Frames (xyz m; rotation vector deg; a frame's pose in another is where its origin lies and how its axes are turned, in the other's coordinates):
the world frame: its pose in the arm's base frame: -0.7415 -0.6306 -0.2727 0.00 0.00 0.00
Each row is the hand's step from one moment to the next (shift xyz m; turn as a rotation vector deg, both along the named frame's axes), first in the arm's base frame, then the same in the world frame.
Working: the arm's base frame: its pose in the world frame: 0.7415 0.6306 0.2727 0.00 0.00 0.00

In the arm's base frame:
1: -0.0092 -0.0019 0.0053 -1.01 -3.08 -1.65
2: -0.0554 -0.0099 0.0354 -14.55 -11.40 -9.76
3: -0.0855 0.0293 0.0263 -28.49 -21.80 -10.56
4: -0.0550 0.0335 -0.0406 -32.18 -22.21 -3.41
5: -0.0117 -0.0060 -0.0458 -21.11 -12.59 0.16
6: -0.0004 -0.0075 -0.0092 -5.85 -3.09 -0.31
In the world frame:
1: -0.0092 -0.0019 0.0053 -1.01 -3.08 -1.65
2: -0.0554 -0.0099 0.0354 -14.55 -11.40 -9.76
3: -0.0855 0.0293 0.0263 -28.49 -21.80 -10.56
4: -0.0550 0.0335 -0.0406 -32.18 -22.21 -3.41
5: -0.0117 -0.0060 -0.0458 -21.11 -12.59 0.16
6: -0.0004 -0.0075 -0.0092 -5.85 -3.09 -0.31

